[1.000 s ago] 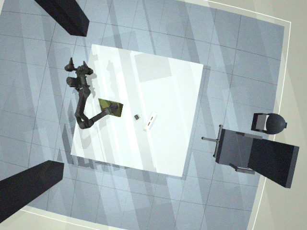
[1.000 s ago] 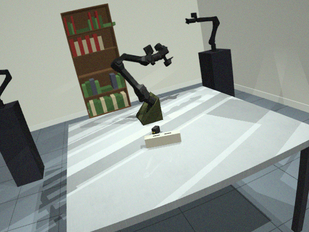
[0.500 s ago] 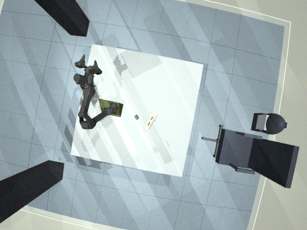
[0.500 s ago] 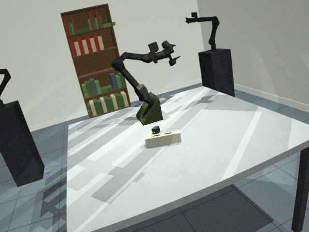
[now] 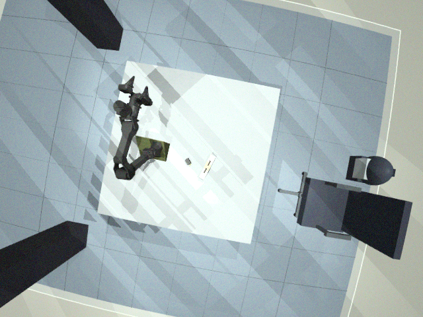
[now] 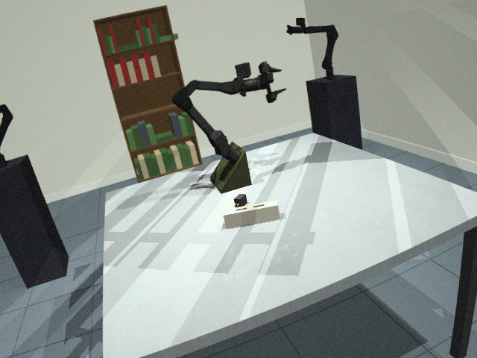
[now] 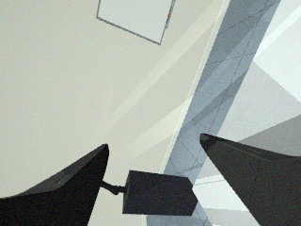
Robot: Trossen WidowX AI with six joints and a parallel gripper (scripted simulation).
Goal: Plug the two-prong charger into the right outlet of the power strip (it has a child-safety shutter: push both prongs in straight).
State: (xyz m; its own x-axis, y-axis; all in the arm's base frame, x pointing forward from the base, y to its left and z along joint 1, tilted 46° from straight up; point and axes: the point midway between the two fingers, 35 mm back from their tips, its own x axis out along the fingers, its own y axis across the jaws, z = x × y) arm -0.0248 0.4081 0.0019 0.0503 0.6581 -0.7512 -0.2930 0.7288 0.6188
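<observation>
My gripper tip is 27 cm short of the two-prong charger, 42 cm to the left of it and 40 cm above it.
</observation>
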